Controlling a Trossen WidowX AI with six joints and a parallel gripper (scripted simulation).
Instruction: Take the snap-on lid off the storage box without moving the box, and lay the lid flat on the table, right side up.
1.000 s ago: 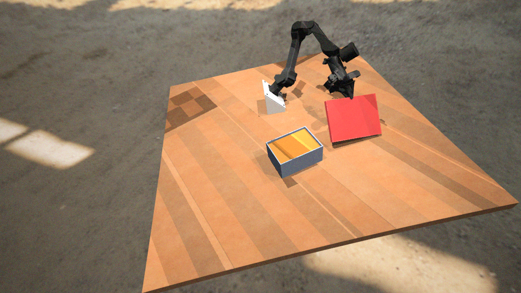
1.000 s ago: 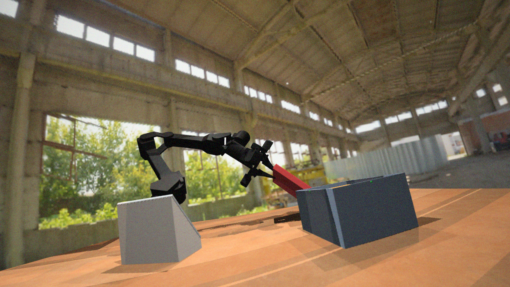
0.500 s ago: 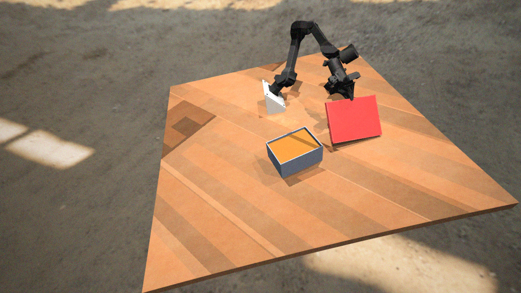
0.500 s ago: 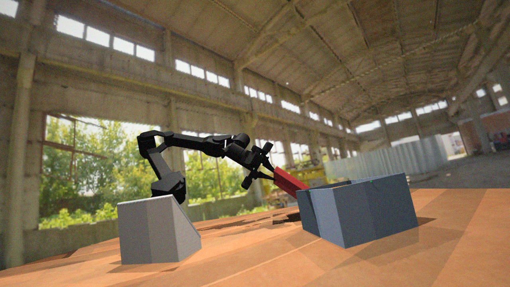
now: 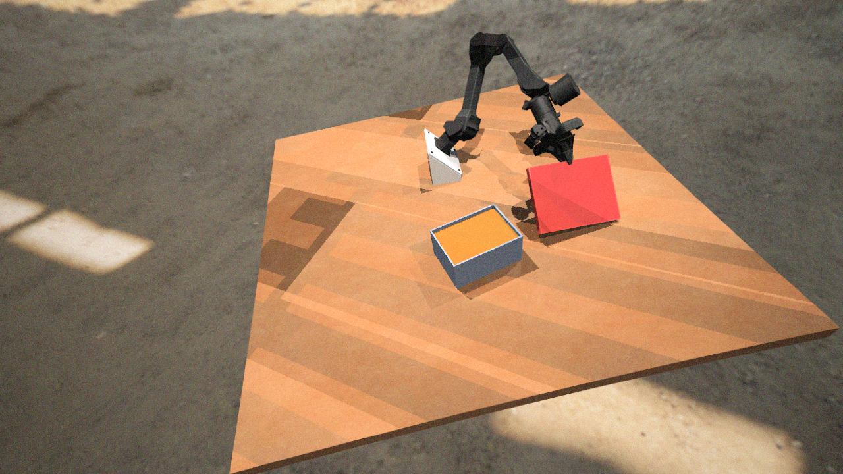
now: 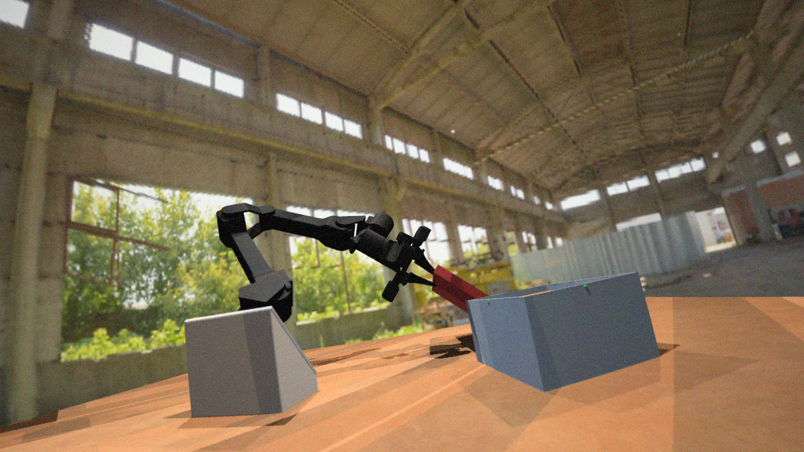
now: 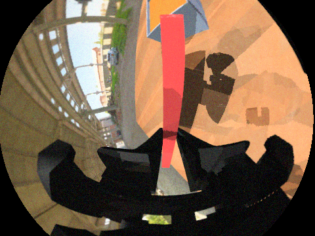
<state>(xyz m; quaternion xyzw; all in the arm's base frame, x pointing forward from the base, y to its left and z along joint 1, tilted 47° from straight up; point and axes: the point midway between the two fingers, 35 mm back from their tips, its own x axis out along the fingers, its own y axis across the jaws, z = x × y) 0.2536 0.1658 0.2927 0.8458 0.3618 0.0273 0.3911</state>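
My gripper tip is 6 cm short of the red lid and 5 cm above it. Also, from my gripper tip: storage box (30 cm to the right, 16 cm ahead, 9 cm below).
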